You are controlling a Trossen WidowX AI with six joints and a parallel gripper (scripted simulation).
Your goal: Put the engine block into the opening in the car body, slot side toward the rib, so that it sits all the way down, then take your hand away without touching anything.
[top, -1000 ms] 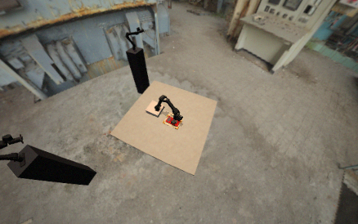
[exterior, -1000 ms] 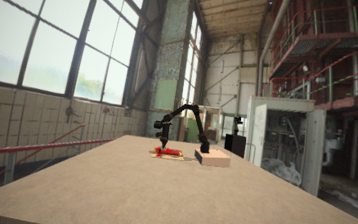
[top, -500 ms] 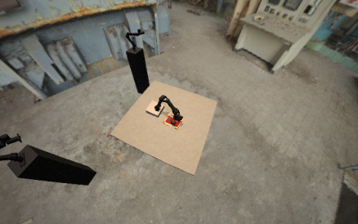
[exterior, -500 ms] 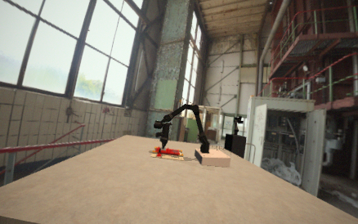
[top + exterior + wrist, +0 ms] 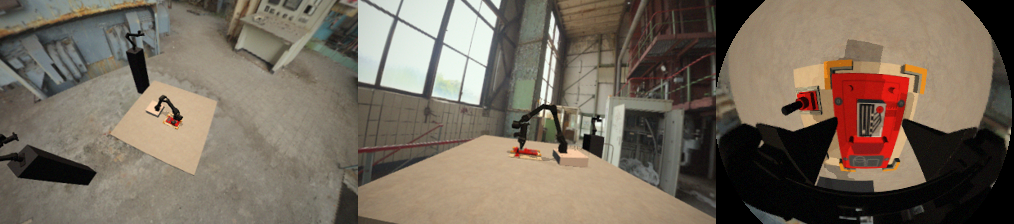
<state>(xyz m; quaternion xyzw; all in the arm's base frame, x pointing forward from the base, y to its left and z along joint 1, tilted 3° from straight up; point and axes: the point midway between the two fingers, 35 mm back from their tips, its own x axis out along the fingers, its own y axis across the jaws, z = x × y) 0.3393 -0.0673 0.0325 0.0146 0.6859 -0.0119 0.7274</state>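
My gripper tip is 1 cm to the right of the grey engine block and 2 cm above it.
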